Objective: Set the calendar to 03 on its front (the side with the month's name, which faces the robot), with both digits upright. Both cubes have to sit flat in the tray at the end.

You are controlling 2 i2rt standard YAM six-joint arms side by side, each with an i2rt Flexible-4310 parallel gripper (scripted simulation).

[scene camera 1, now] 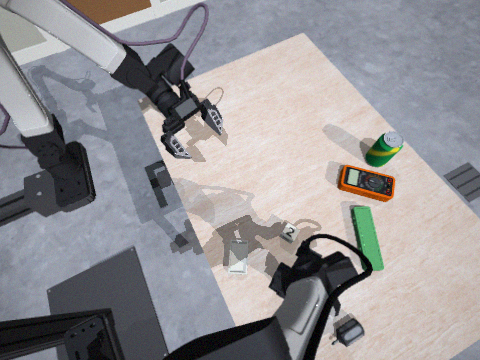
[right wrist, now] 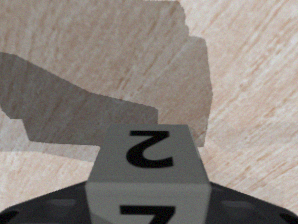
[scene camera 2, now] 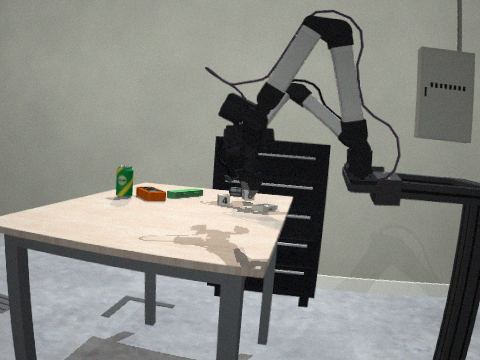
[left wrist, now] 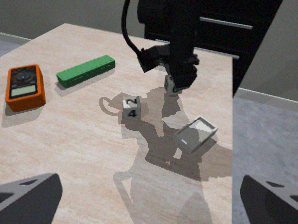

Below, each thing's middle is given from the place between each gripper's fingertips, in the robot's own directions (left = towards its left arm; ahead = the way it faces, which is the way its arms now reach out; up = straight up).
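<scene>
The white tray (left wrist: 191, 136) is 90 mm behind my right hand, 120 mm to the left of it and 30 mm below it. Counted from my right hand as well, the green bar (left wrist: 72, 76) is 270 mm ahead, 30 mm to the left and 20 mm below.
For my left hand (scene camera 1: 206, 146) I find the white tray 20 mm behind it, 250 mm to the right of it and 230 mm below it. The green bar, again from my left hand, is 330 mm ahead, 340 mm to the right and 220 mm below.
</scene>
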